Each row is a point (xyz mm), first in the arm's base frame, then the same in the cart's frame.
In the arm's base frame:
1: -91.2 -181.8 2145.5
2: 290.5 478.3 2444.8
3: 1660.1 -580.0 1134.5
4: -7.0 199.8 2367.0
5: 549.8 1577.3 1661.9
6: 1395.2 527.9 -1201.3
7: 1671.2 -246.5 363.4
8: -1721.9 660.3 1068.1
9: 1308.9 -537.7 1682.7
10: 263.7 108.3 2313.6
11: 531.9 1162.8 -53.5
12: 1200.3 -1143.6 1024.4
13: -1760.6 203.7 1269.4
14: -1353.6 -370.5 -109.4
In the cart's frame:
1: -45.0 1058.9 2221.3
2: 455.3 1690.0 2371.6
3: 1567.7 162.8 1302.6
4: 112.0 1457.4 2356.7
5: 860.6 2541.8 1372.6
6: 1389.2 794.2 -1212.0
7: 1600.4 323.0 478.4
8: -1557.1 1931.2 1004.0
9: 1253.3 377.5 1832.4
10: 360.8 1311.3 2321.6
11: 696.9 1792.2 -216.7
12: 1015.2 -322.8 1317.5
13: -1663.1 1539.7 1297.3
14: -1420.2 631.8 67.2

